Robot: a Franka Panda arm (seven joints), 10 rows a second.
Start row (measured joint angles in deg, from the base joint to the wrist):
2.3, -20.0, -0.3, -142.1, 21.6, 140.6, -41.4
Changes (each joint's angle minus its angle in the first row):
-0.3, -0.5, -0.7, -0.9, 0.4, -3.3, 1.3
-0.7, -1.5, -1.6, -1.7, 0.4, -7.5, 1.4
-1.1, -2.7, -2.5, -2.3, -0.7, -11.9, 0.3
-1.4, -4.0, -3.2, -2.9, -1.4, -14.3, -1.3
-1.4, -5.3, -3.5, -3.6, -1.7, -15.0, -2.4
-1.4, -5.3, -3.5, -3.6, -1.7, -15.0, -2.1
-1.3, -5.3, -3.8, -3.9, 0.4, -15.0, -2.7
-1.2, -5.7, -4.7, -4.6, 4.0, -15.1, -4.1
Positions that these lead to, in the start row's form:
2.0, -20.5, -1.0, -143.0, 22.0, 137.3, -40.1
1.6, -21.5, -1.9, -143.8, 22.0, 133.1, -40.0
1.2, -22.7, -2.8, -144.4, 20.9, 128.7, -41.1
0.9, -24.0, -3.5, -145.0, 20.2, 126.3, -42.7
0.9, -25.3, -3.8, -145.7, 19.9, 125.6, -43.8
0.9, -25.3, -3.8, -145.7, 19.9, 125.6, -43.5
1.0, -25.3, -4.1, -146.0, 22.0, 125.6, -44.1
1.1, -25.7, -5.0, -146.7, 25.6, 125.5, -45.5

